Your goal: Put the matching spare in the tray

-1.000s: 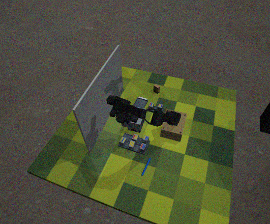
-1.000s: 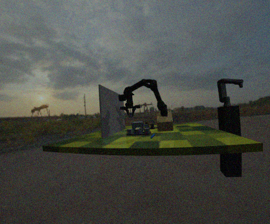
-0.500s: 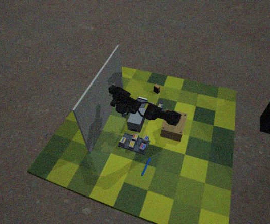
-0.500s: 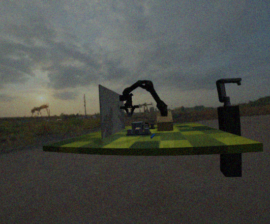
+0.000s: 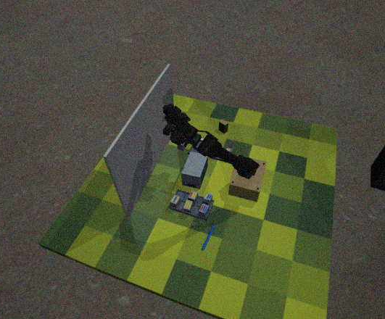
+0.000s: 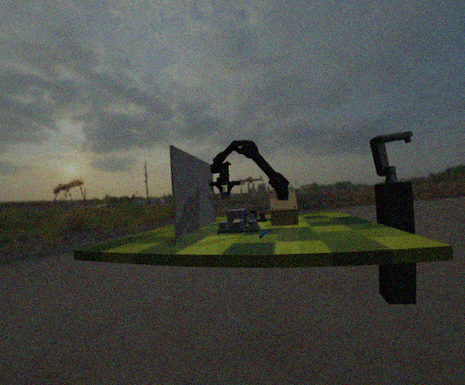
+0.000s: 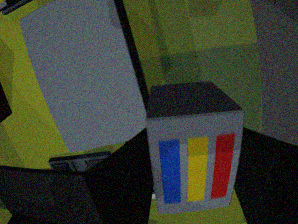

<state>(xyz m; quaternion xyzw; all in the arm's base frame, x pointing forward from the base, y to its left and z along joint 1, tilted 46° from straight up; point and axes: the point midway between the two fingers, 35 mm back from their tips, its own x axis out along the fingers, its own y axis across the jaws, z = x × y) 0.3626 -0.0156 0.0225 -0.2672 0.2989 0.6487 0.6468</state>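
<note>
Right now my gripper tip is 20 mm past the grey tray, 170 mm to the left of it and 180 mm above it. Round my gripper tip: mounted unit 80 mm behind, 30 mm to the left, 130 mm below; then tall grey panel 160 mm ahead, 50 mm to the left, 40 mm above; then grey spare block 20 mm above.
</note>
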